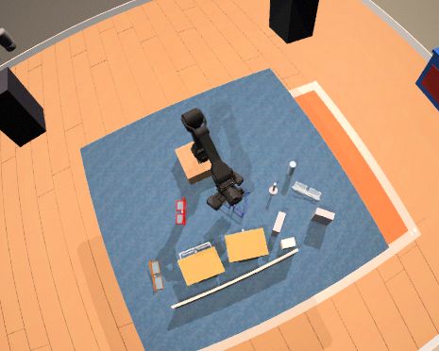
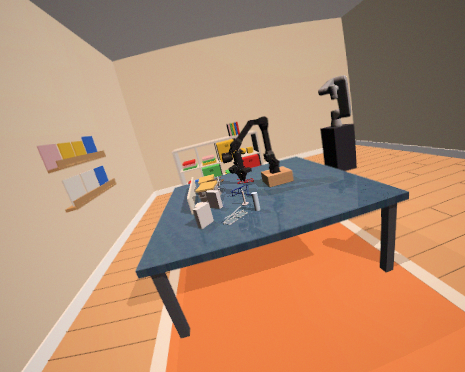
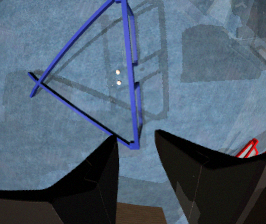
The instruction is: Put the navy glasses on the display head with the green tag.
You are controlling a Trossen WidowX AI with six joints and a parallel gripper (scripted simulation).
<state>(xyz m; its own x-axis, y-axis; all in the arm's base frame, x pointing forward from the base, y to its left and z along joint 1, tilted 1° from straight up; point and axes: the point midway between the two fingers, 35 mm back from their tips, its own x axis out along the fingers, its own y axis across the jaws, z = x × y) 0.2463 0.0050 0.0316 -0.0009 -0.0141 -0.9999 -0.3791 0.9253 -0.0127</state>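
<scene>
Now: gripper tip 230 mm to the right of the small stand, 50 mm short of it and 50 mm above it.
</scene>
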